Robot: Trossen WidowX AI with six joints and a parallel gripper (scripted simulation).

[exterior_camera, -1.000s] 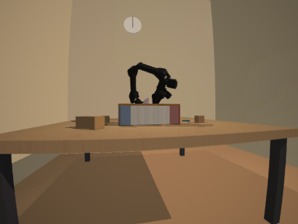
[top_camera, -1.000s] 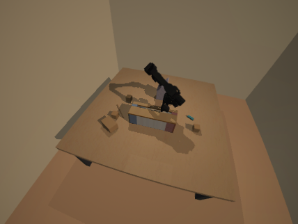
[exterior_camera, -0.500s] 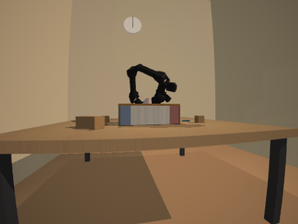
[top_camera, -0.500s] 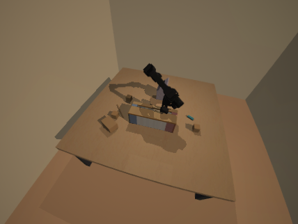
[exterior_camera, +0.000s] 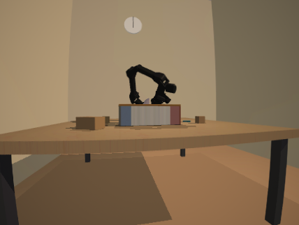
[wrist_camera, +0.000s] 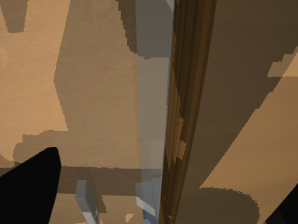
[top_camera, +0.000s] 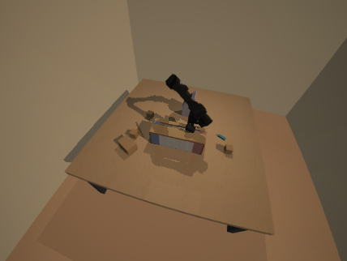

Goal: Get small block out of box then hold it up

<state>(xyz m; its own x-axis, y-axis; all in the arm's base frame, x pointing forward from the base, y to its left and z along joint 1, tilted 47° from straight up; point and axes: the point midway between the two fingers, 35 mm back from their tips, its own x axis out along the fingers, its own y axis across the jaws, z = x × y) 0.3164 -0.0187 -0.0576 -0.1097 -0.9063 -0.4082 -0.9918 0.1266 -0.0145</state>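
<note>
Right now the brown block is 40 mm to the right of my gripper tip and 40 mm ahead of it. Also, from my gripper tip: clear-fronted box 60 mm to the right, 30 mm ahead, 20 mm below; teal piece 290 mm to the left, 80 mm below, 40 mm behind.
</note>
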